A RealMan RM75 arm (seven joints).
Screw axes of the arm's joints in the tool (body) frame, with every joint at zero. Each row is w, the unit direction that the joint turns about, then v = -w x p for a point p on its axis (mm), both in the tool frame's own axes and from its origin. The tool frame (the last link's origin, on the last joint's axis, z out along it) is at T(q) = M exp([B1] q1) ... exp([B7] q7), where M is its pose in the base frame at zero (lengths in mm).
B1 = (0, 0, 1, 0, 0, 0)
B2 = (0, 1, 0, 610, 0, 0)
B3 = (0, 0, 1, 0, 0, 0)
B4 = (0, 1, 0, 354, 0, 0)
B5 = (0, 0, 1, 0, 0, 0)
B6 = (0, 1, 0, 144, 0, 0)
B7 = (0, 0, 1, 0, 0, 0)
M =
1 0 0 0
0 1 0 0
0 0 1 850.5
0 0 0 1
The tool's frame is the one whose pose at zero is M.
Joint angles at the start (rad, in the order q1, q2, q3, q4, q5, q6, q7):
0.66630, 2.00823, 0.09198, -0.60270, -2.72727, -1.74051, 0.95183
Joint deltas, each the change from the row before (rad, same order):
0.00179, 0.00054, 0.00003, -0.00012, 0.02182, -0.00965, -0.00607
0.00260, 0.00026, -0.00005, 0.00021, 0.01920, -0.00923, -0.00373
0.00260, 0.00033, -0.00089, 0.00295, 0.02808, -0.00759, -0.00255
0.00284, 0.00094, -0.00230, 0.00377, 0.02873, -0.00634, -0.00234
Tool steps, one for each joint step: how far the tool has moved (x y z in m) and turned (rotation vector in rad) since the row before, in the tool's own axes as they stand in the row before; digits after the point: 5 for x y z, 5 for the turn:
-0.00392, -0.00085, 0.00051, 0.00372, -0.02384, -0.01121
-0.00384, -0.00089, 0.00067, 0.00220, -0.02170, -0.00929
-0.00467, -0.00143, 0.00123, 0.00616, -0.02895, -0.00896
-0.00461, -0.00134, 0.00176, 0.00548, -0.02878, -0.00888

